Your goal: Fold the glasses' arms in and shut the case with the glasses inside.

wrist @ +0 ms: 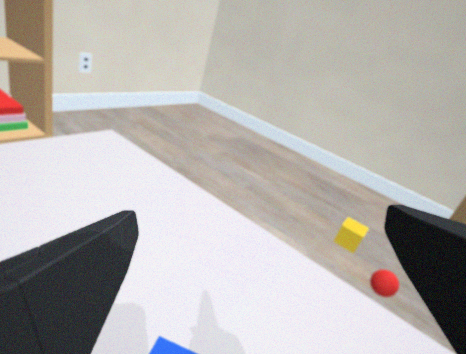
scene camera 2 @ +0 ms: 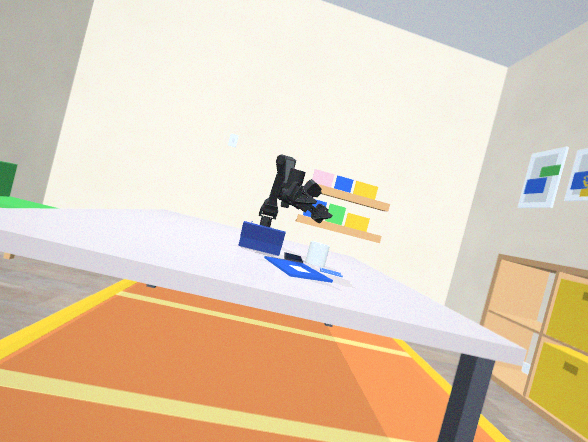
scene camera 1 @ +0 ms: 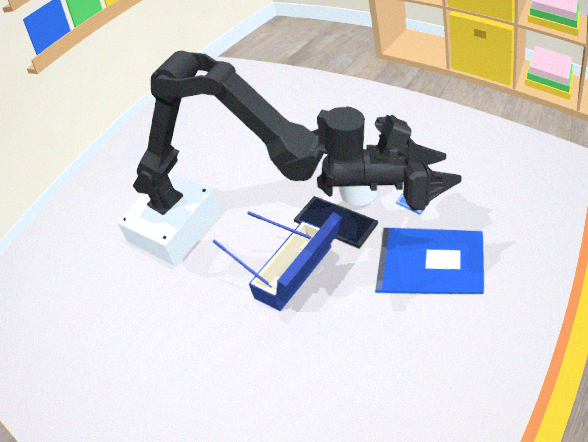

My gripper is open and holds nothing. Also in view: a blue book with white label. A dark tablet rests on the table.
